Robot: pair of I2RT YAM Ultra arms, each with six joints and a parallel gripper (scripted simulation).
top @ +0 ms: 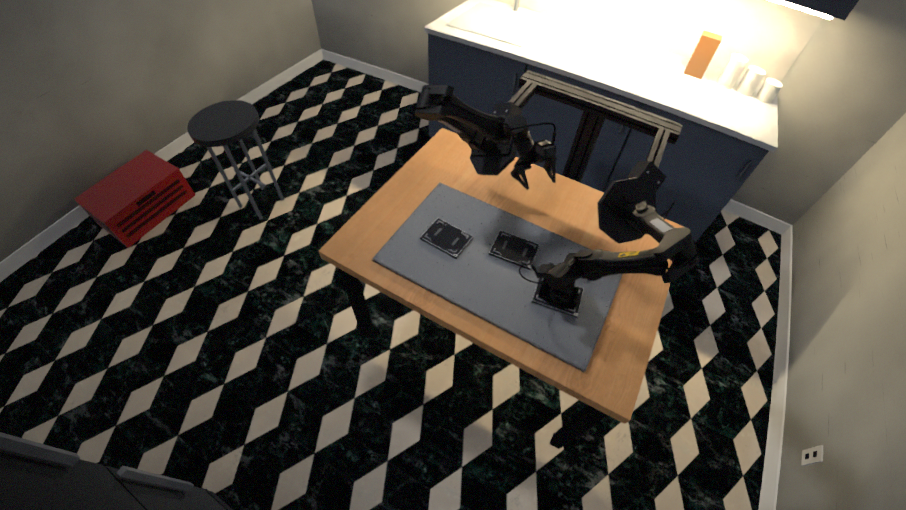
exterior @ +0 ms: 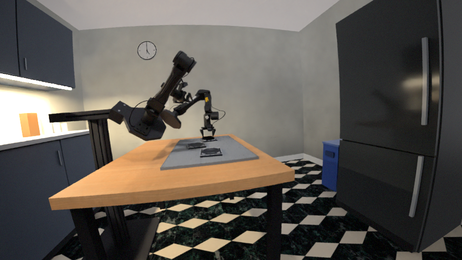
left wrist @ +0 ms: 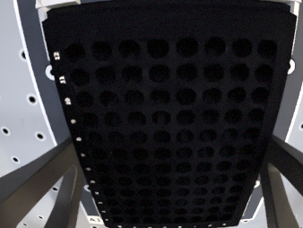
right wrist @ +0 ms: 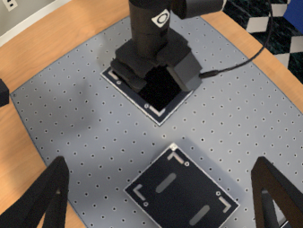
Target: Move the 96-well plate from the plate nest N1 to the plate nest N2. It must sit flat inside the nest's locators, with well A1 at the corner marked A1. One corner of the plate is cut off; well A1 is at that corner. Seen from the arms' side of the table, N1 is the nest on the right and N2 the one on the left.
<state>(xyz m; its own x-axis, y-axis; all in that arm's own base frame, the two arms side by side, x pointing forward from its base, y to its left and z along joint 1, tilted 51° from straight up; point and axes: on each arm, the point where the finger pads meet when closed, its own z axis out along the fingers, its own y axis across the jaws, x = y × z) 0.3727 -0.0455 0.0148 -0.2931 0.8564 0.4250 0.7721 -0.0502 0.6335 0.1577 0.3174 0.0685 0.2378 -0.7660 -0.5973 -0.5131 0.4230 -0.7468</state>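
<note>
Right now my left hand is 1 cm above the black 96-well plate.
</note>
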